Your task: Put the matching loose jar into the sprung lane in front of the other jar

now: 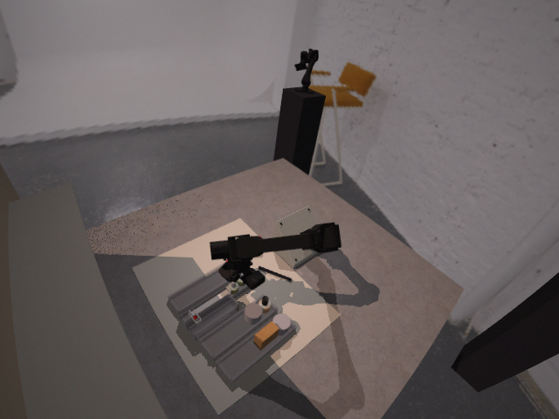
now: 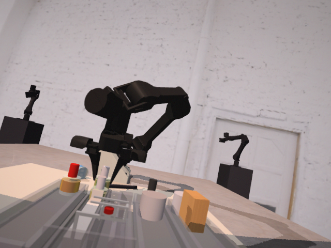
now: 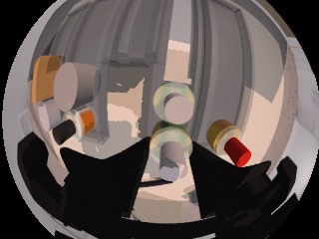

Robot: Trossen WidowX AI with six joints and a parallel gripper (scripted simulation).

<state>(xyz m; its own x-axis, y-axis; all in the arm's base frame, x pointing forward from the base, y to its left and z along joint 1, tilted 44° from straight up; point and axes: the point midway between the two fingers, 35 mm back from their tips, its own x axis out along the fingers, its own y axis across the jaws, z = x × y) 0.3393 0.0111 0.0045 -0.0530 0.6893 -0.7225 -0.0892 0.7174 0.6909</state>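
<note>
Now: the black stick 140 mm behind my gripper tip, 40 mm below it and 30 mm to the left of it. Round my gripper tip: sprung lane: 140 mm ahead, 40 mm to the left, 30 mm below; red mark: 220 mm ahead, 60 mm to the left, 20 mm above.
</note>
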